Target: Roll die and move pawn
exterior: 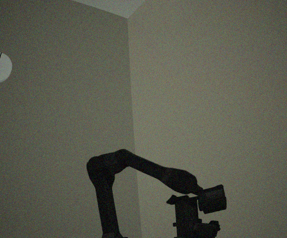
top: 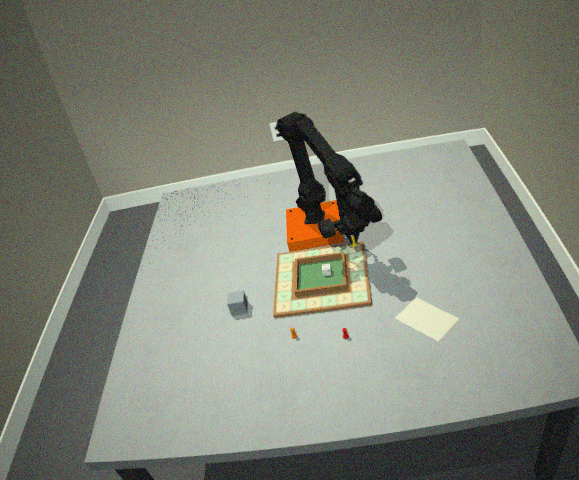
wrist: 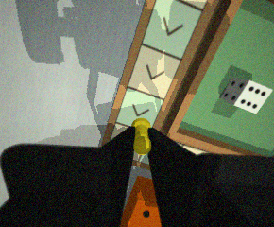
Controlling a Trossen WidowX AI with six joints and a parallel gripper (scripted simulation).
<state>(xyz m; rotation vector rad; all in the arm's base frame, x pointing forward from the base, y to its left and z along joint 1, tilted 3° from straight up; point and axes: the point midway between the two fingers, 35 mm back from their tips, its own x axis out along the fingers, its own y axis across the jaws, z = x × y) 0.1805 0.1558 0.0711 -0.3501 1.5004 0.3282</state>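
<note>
Now: the yellow pawn 10 mm above my gripper tip. Also, from my gripper tip: green tray: 80 mm ahead, 100 mm to the right, 70 mm below; then red pawn: 320 mm ahead, 60 mm below; then white die: 70 mm ahead, 80 mm to the right, 50 mm below.
</note>
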